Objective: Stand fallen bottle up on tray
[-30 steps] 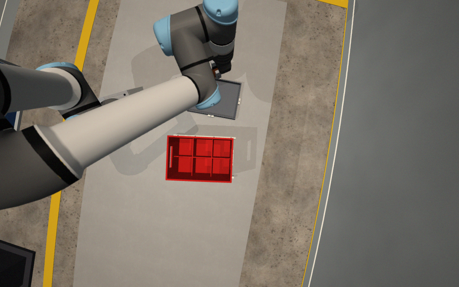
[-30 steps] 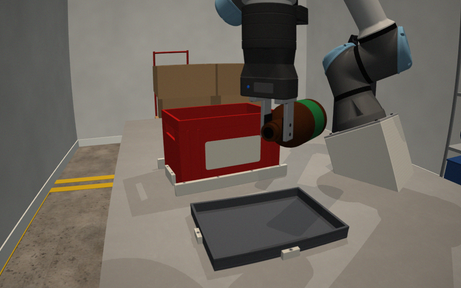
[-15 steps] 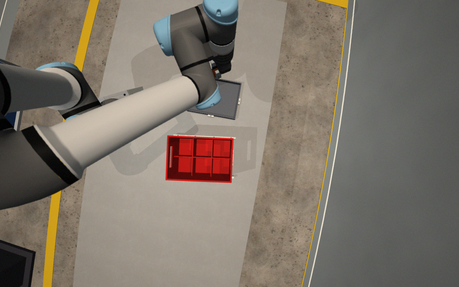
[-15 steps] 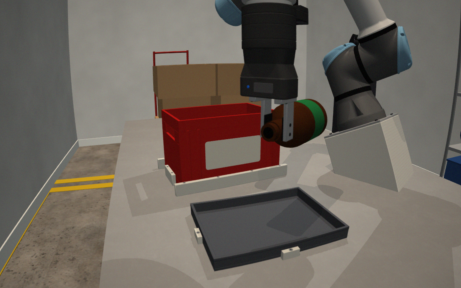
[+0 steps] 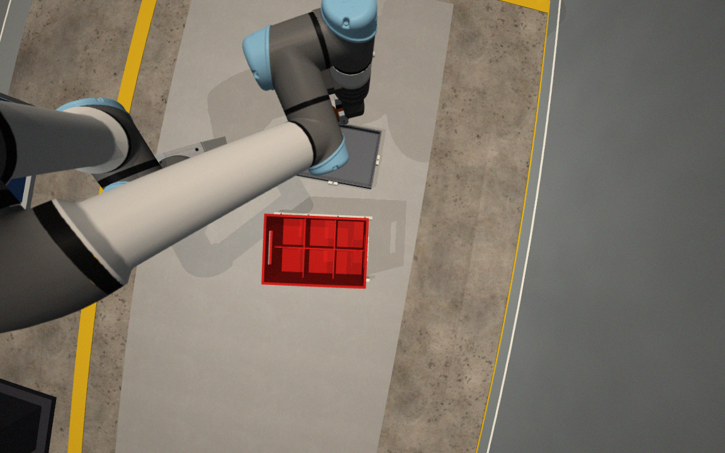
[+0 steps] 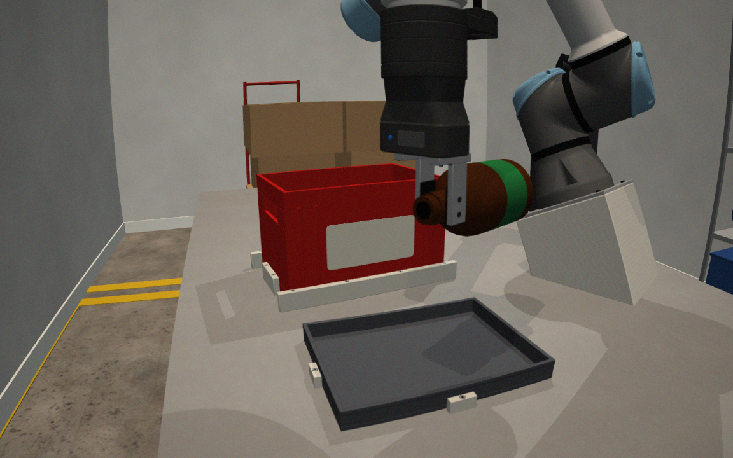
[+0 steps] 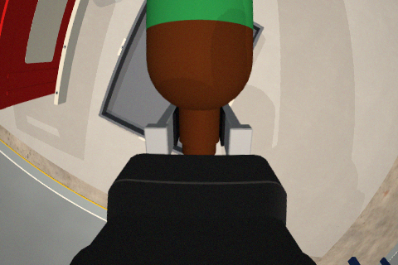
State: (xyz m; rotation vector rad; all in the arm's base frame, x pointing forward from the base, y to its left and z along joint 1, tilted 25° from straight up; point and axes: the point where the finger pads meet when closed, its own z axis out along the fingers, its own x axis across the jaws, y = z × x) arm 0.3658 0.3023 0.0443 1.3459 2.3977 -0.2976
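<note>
The bottle is 4 cm behind my hand, 2 cm to the right of it and 1 cm below it. Round my hand: red crate (36 cm to the right, 12 cm below, 2 cm ahead); dark grey tray (19 cm below, 5 cm to the right, 1 cm behind).
</note>
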